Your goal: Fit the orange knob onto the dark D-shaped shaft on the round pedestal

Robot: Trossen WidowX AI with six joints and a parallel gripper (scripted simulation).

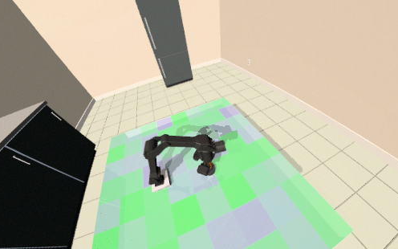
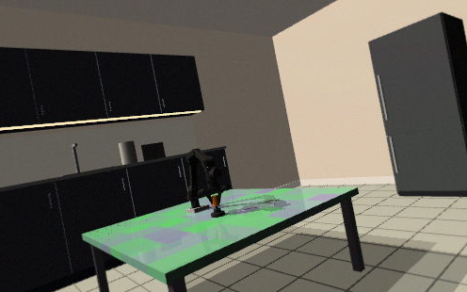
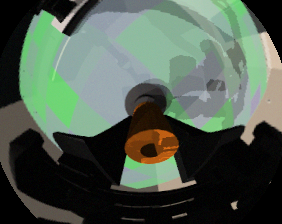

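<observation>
My gripper tip is now 2 cm below the orange knob. The rest, counted from my gripper tip: dark round pedestal: 4 cm below.
</observation>
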